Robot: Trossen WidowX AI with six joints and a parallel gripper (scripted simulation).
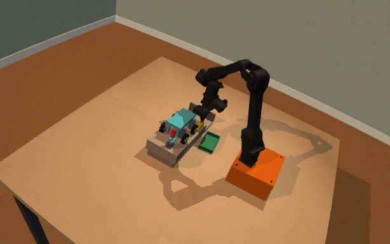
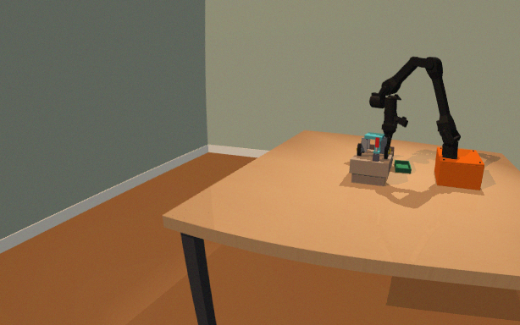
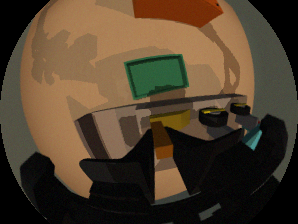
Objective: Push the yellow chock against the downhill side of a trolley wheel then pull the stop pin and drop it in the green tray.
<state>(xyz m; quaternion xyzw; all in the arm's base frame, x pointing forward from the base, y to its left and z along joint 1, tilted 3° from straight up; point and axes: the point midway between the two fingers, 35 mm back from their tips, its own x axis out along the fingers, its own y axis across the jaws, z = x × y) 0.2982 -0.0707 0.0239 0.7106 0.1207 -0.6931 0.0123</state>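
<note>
My gripper tip is now 240 mm to the right of the red-headed stop pin, 40 mm below it and 10 mm past it. From my gripper tip the other things lie so: yellow chock (20 mm to the left); green tray (90 mm below, 80 mm behind, 20 mm to the left); ramp block (140 mm to the left, 40 mm below, 30 mm ahead).
</note>
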